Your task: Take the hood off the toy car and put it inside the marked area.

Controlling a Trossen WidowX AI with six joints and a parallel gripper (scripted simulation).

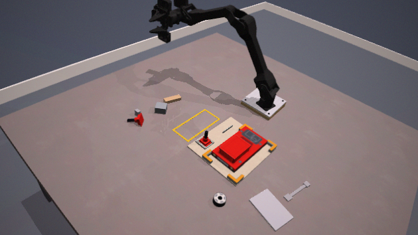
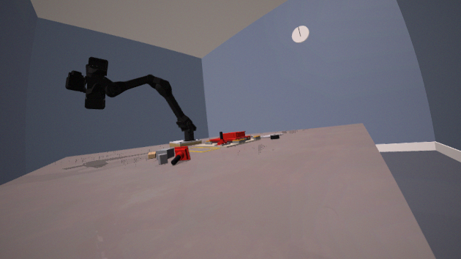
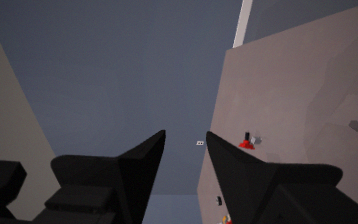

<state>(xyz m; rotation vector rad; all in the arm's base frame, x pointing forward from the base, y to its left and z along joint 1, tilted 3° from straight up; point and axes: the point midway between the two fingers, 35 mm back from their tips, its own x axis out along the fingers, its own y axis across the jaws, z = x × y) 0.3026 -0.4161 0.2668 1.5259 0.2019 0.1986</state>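
The red hood is 5 cm behind my gripper tip, 53 cm to the left of it and 24 cm below it. From my gripper tip the other things lie so: wheel 11 cm ahead, 65 cm to the left, 27 cm below; then tan bar 2 cm behind, 16 cm to the left, 27 cm below; then grey sheet 76 cm to the left, 28 cm below.
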